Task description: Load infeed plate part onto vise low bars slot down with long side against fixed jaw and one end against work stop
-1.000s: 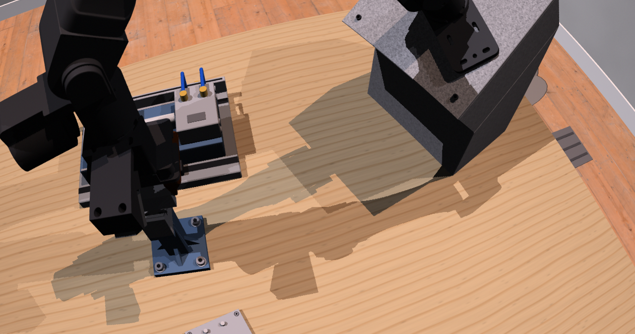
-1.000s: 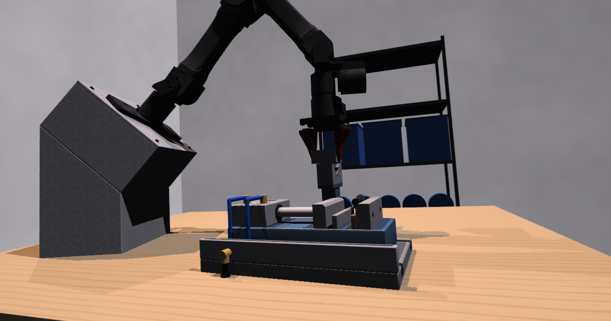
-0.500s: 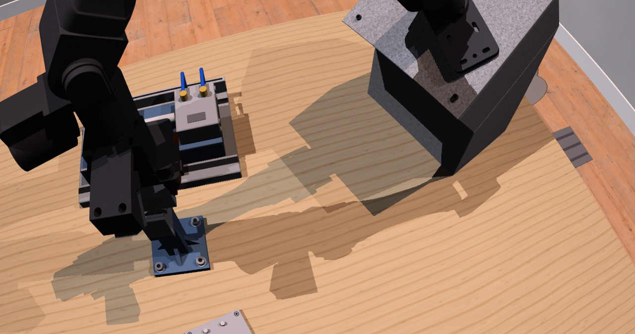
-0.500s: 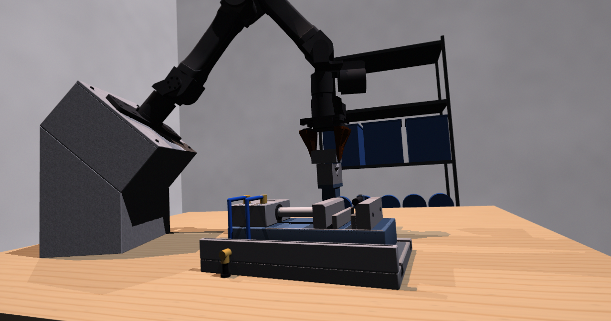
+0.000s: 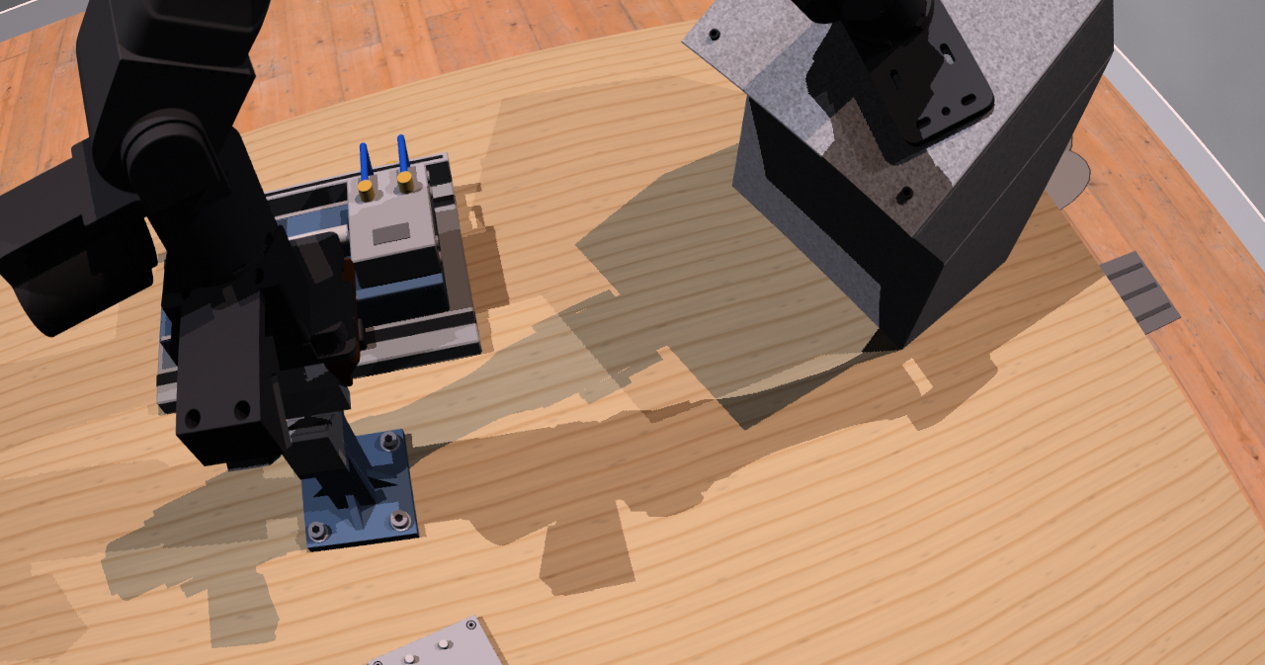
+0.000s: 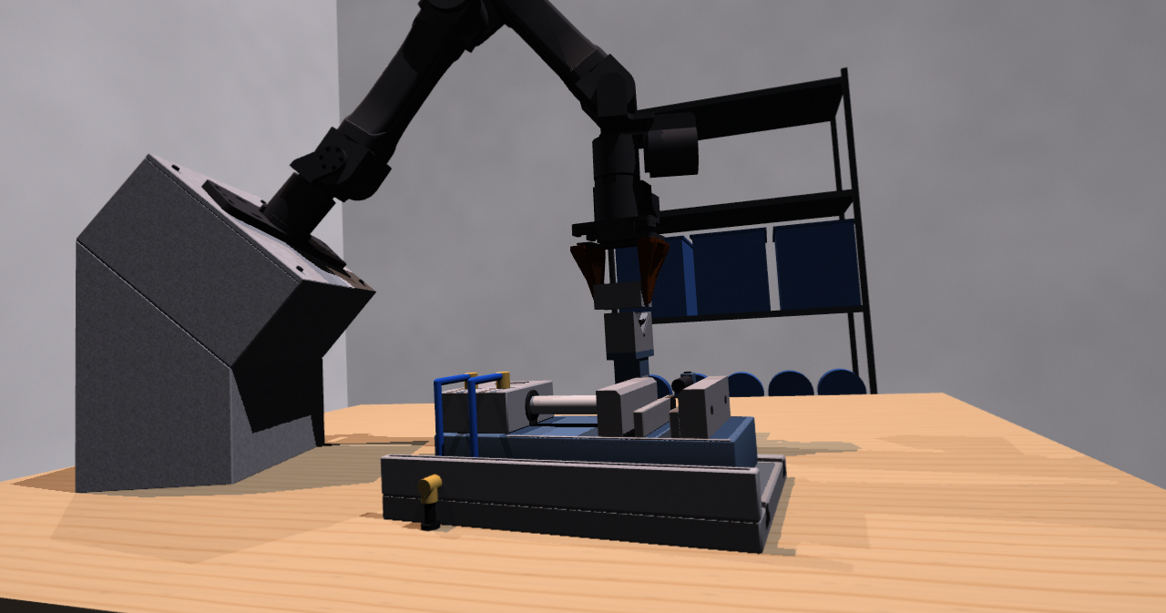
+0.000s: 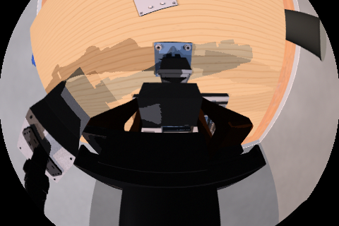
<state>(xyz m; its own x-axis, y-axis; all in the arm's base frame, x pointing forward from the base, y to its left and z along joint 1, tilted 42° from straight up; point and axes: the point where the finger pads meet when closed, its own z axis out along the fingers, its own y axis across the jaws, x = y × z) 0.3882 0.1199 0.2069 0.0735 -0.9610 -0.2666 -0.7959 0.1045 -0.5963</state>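
My hand is 160 mm short of the fixed jaw, 180 mm to the left of it and 100 mm above it. Round my hand: cylinder rod (40 mm ahead, 190 mm to the right, 100 mm below); grey part (right at my hand); work stop rod (120 mm ahead, 130 mm to the right, 90 mm below).
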